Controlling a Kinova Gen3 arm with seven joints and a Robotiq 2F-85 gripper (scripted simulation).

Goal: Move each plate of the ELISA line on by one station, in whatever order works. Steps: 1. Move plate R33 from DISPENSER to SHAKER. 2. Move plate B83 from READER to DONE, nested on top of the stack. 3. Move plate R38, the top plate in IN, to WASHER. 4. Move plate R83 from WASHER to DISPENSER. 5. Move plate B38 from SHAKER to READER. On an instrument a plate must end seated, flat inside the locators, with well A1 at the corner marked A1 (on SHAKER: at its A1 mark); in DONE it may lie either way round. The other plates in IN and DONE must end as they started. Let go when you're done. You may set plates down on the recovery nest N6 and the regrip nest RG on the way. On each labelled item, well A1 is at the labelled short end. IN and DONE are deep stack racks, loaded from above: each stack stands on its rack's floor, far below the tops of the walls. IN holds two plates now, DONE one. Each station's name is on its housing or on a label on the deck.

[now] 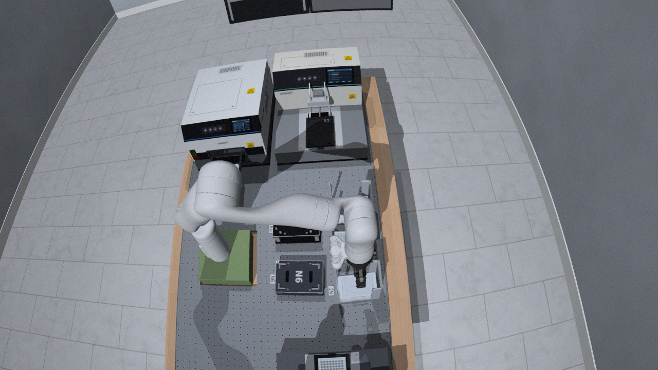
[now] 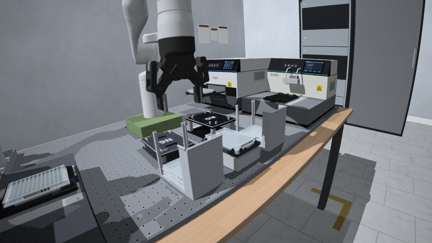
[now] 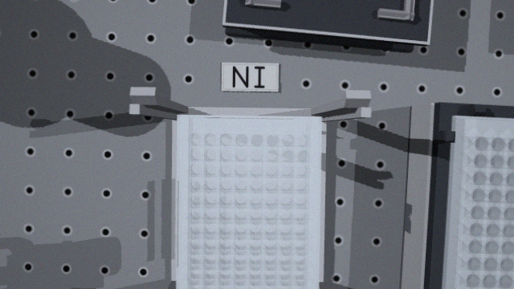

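The plate R38 is 17 cm below my hand. Round my hand: RG nest: 24 cm to the left, 20 cm behind, 14 cm below; plate R33: 15 cm to the left, 13 cm below, 1 cm behind; plate B83: 30 cm to the left, 17 cm below, 1 cm behind.
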